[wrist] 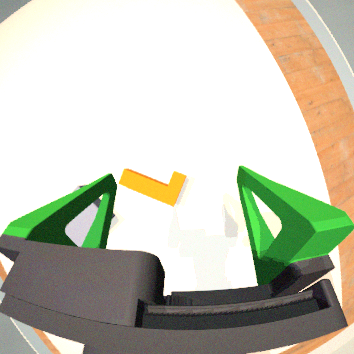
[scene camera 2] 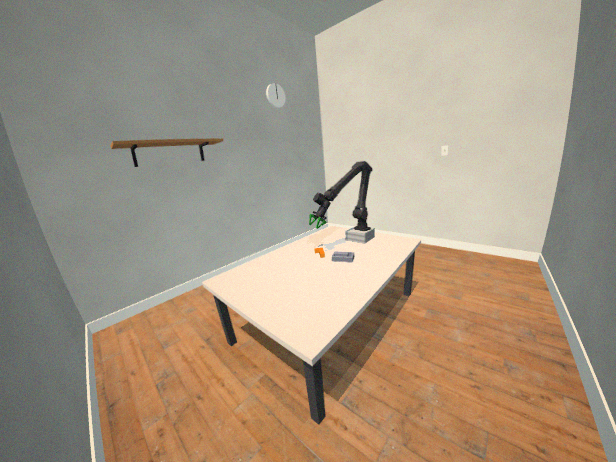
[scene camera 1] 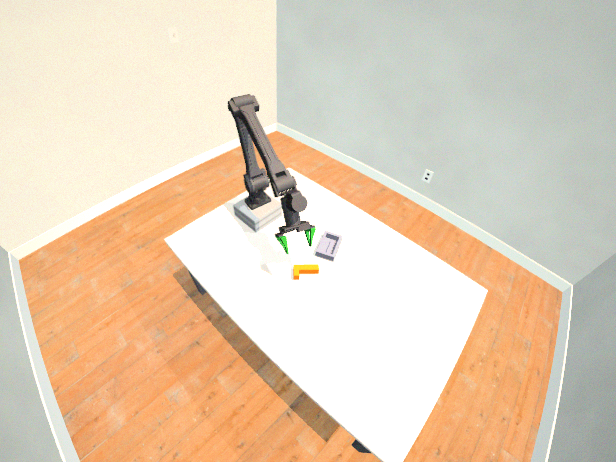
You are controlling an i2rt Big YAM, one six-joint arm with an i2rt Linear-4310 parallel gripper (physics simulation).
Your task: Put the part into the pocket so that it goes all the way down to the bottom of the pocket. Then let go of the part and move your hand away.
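Frame: origin at the arm's base, x back, y left, z down, level; metres.
Where they show: gripper, fingertip midpoint: (wrist: pixel 173 175) (scene camera 2: pixel 313 226) (scene camera 1: pixel 299 250); arm's base, origin of the base link: (scene camera 2: pixel 362 229) (scene camera 1: pixel 258 201).
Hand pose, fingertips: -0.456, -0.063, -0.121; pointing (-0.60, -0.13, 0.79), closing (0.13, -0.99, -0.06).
Things, the pixels of their top centre, and the offset from my fingertips, as dx, dy, dz. Level surfaces: height alone.
- orange L-shaped part, middle of its top: (wrist: pixel 151 179) (scene camera 1: pixel 306 270) (scene camera 2: pixel 319 250) +0.003, +0.047, +0.173
- grey-lilac block with the pocket, middle of its top: (wrist: pixel 71 225) (scene camera 1: pixel 329 243) (scene camera 2: pixel 343 254) +0.062, +0.224, +0.166
- white table, its level: dz +0.203
An orange L-shaped part (scene camera 1: pixel 305 270) (scene camera 2: pixel 319 251) (wrist: pixel 151 187) lies flat on the table. The grey-lilac block with the pocket (scene camera 1: pixel 320 256) (scene camera 2: pixel 343 257) stands beside it, apart from it; in the wrist view the block (wrist: pixel 83 228) is partly hidden behind the left green finger. My gripper (scene camera 1: pixel 299 243) (scene camera 2: pixel 315 223) (wrist: pixel 173 175) is open and empty, its green fingers wide apart and pointing down above the table. In the wrist view the part shows between the two fingertips, nearer the left one. The gripper does not touch the part.
The arm's base box (scene camera 1: pixel 256 215) (scene camera 2: pixel 360 235) stands on the white table (scene camera 1: pixel 380 320) (scene camera 2: pixel 290 295) near its far end. A wooden shelf (scene camera 2: pixel 167 143) and a round clock (scene camera 2: pixel 276 95) are on the wall, away from the table.
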